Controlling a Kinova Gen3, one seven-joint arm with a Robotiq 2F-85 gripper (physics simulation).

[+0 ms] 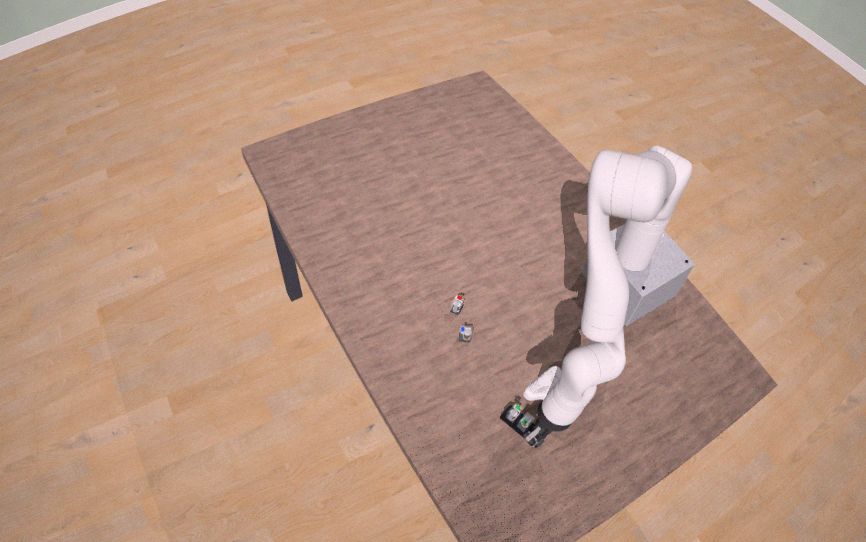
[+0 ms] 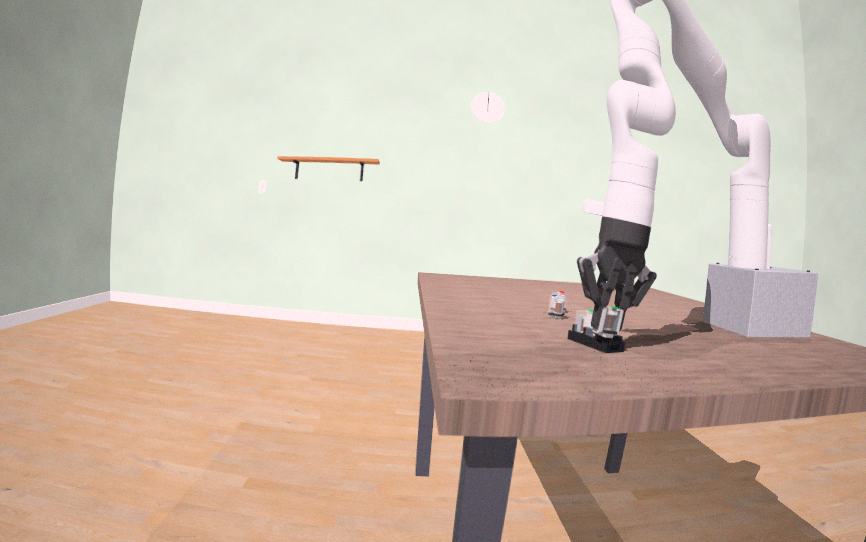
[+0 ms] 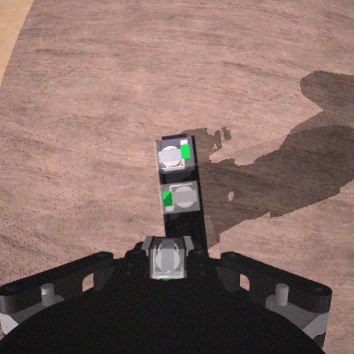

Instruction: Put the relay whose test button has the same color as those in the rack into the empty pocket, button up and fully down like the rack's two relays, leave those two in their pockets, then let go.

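Seen in the pictures: gripper, between the fingertips: (image 1: 535, 439) (image 2: 604, 333) (image 3: 167, 247); arm's base, origin of its link: (image 1: 632, 255) (image 2: 747, 267).
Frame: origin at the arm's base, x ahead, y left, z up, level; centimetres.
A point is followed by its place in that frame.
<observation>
My gripper (image 1: 535, 437) {y 26.3, x 41.4, z -10.7 cm} (image 2: 610, 314) {y 26.3, x 41.4, z -10.7 cm} (image 3: 167, 247) {y 26.3, x 41.4, z -10.7 cm} points down at the near end of the black rack (image 1: 505, 417) (image 2: 579, 340) {y 21.0, x 43.8, z -12.9 cm} (image 3: 186, 227) {y 24.8, x 40.3, z -13.0 cm}. It is shut on a clear relay (image 2: 611, 322) {y 28.1, x 41.1, z -8.8 cm} (image 3: 168, 260) {y 26.0, x 41.0, z -6.9 cm} with a green test button, held upright, button up. The relay seems to hang slightly above the rack's end pocket; its underside and that pocket are mostly hidden. The rack's two green-button relays, the far one (image 1: 512, 414) {y 19.7, x 43.7, z -8.7 cm} (image 3: 172, 156) {y 19.4, x 42.6, z -8.6 cm} and the middle one (image 1: 526, 422) {y 22.7, x 42.0, z -8.4 cm} (image 3: 183, 196) {y 22.0, x 41.2, z -8.6 cm}, sit in their pockets; their buttons lie on opposite sides.
A red-button relay (image 1: 457, 303) {y -10.3, x 41.5, z -9.0 cm} (image 2: 562, 299) {y -10.3, x 40.4, z -10.4 cm} and a blue-button relay (image 1: 466, 332) (image 2: 554, 306) stand apart from the rack on the brown table (image 1: 408, 210) {y -44.6, x 38.3, z -13.3 cm} (image 2: 510, 377) {y 42.2, x 56.6, z -13.3 cm}. The arm's grey base block (image 1: 660, 281) {y 9.3, x -2.1, z 0.0 cm} (image 2: 785, 306) {y 10.0, x -5.0, z -6.9 cm} stands at the table's edge.
</observation>
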